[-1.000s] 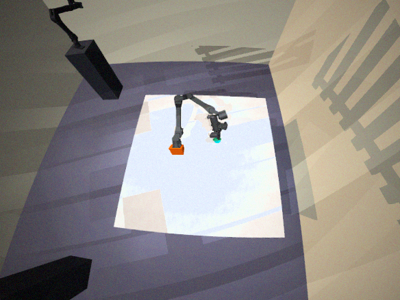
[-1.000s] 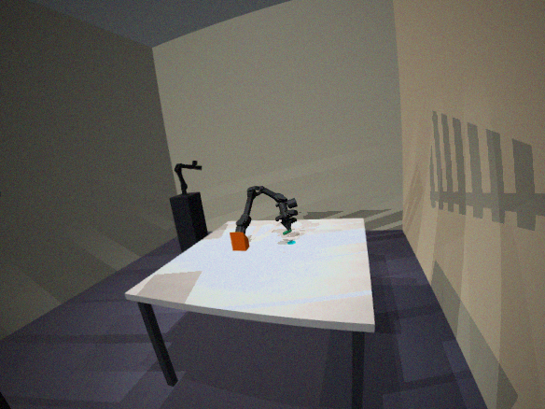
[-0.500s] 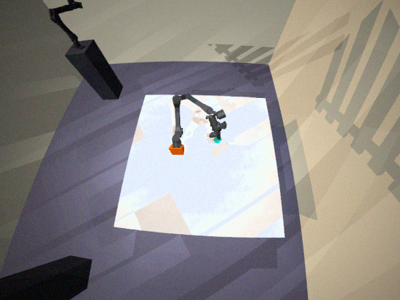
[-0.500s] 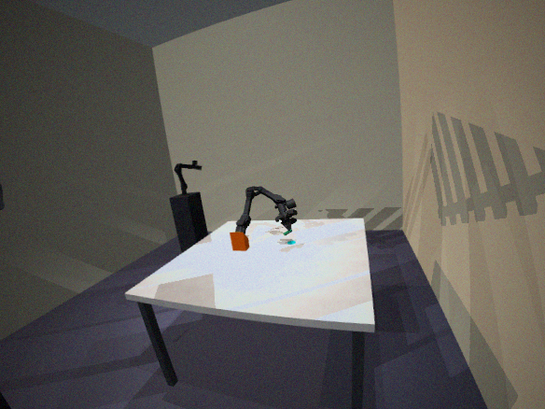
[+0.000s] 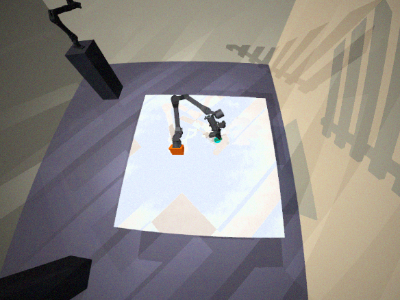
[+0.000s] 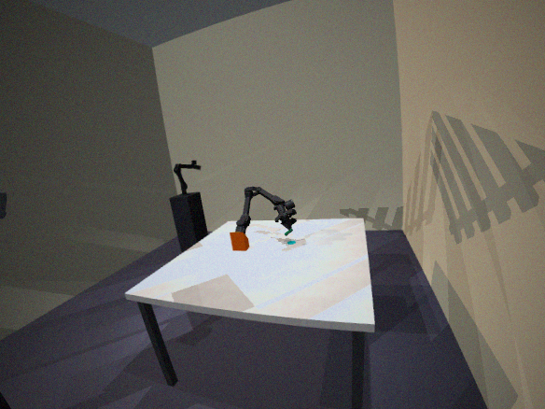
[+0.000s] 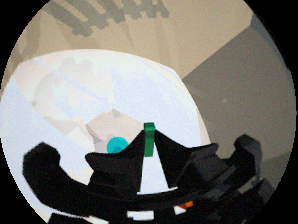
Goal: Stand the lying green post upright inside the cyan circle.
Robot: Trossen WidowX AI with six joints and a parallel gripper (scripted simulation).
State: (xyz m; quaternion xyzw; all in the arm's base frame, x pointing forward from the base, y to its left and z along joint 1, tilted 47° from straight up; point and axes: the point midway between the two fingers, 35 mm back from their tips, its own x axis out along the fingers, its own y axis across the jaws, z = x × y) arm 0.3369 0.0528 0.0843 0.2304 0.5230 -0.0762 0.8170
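Right now the cyan circle is 11 cm below my gripper tip, 4 cm to the left of it and 2 cm behind it. Round my gripper tip: small green post (2 cm behind, 1 cm below).
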